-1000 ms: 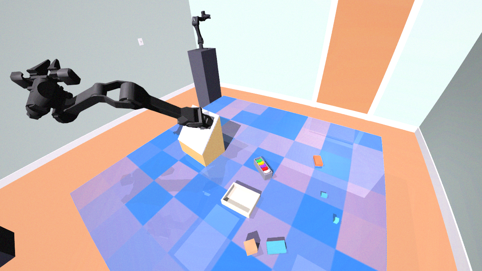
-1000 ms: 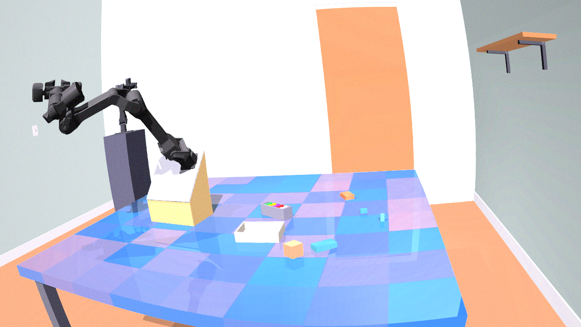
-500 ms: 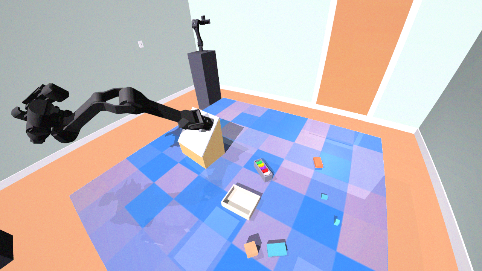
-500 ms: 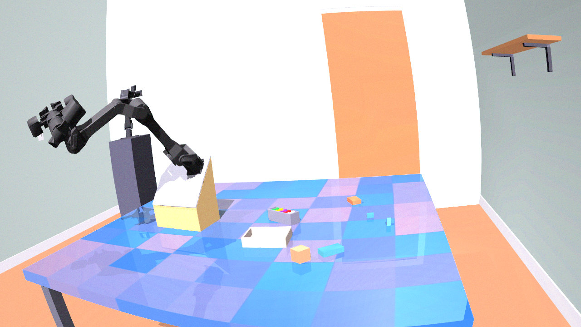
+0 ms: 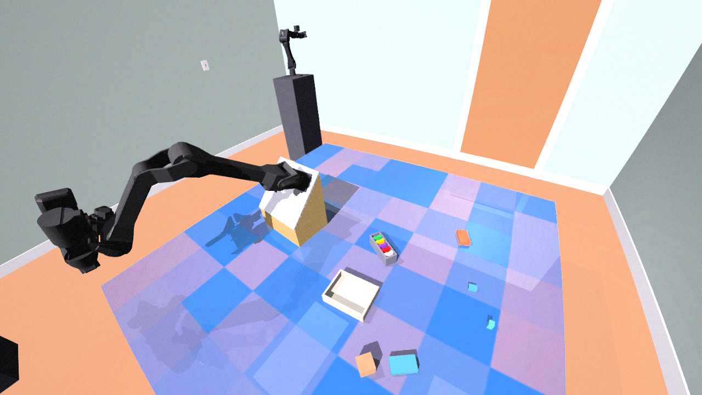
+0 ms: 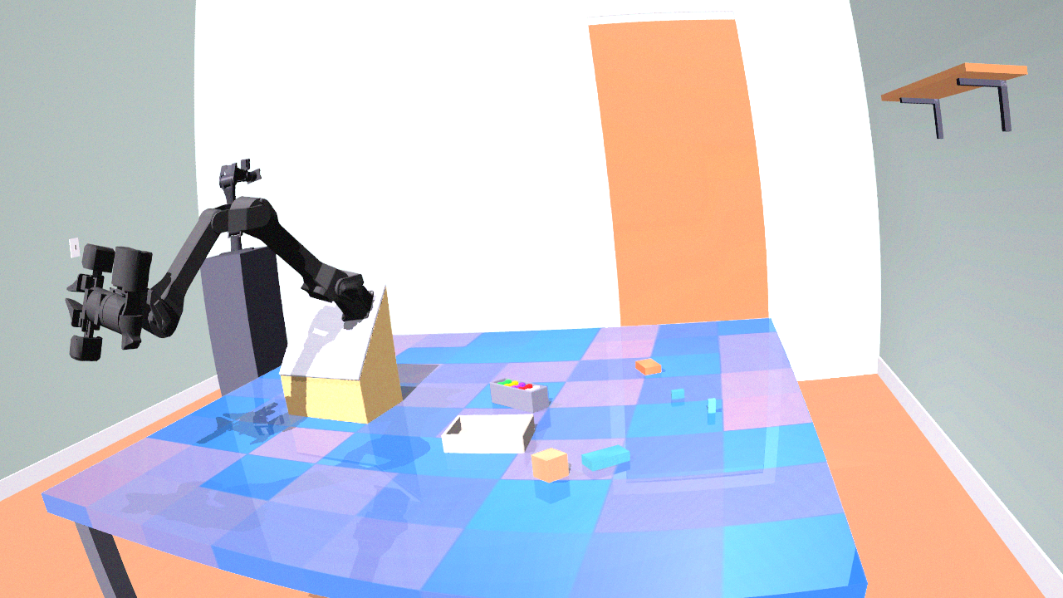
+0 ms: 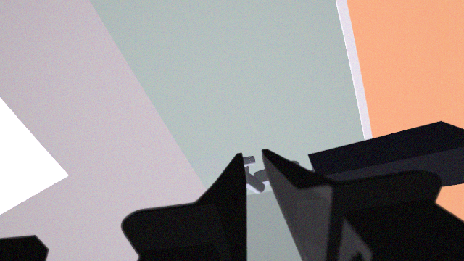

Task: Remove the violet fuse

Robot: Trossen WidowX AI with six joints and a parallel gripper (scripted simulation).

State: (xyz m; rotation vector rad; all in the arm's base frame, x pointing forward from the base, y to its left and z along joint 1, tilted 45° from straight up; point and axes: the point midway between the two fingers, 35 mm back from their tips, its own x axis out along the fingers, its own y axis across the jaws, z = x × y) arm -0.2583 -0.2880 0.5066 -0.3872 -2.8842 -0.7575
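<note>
The violet fuse lies 600 mm ahead of my gripper tip, 590 mm to the left of it and 320 mm below it. The rest, counted from my gripper tip: cyan block (820 mm ahead, 310 mm to the left, 340 mm below); cube (740 mm ahead, 260 mm to the left, 330 mm below); white tray (610 mm ahead, 400 mm to the left, 350 mm below).
</note>
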